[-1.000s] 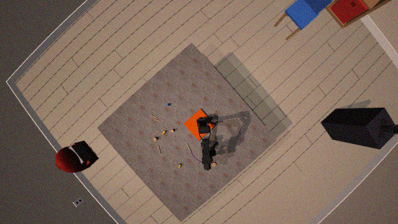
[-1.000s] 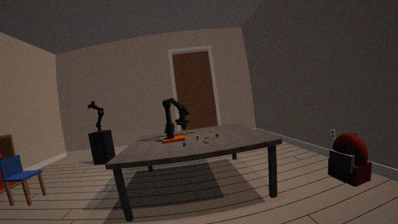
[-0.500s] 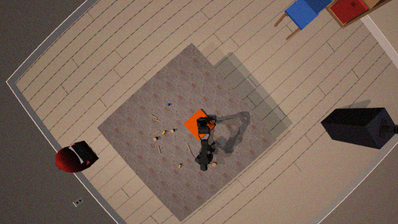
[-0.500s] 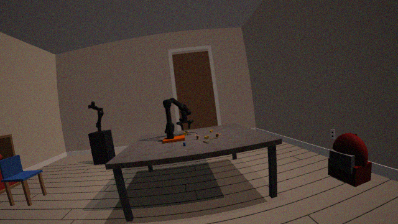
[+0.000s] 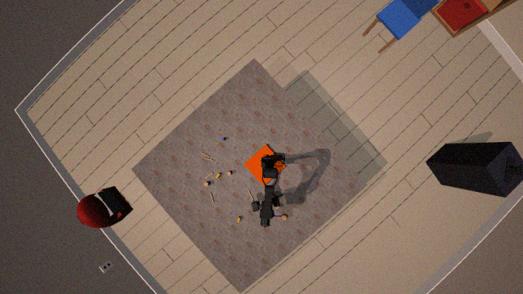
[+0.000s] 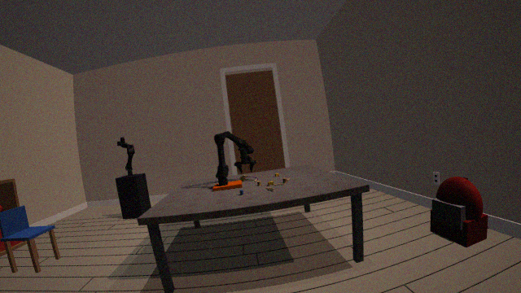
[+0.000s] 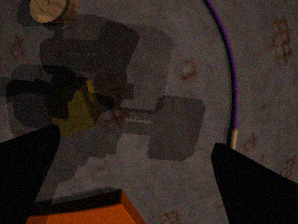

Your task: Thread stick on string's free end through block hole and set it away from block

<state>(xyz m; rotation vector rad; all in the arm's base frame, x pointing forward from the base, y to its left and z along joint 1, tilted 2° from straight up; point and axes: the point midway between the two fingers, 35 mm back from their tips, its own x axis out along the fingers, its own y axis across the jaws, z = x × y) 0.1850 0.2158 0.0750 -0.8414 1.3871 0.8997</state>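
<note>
The purple string lies 80 mm ahead of my gripper tip, 60 mm below it and 50 mm to the right of it. From my gripper tip the other things lie so: round wooden button (200 mm to the left, 60 mm below, 20 mm behind); blue piece (540 mm to the right, 50 mm below, 30 mm behind); thin wooden stick (70 mm to the right, 70 mm ahead, 60 mm below).
</note>
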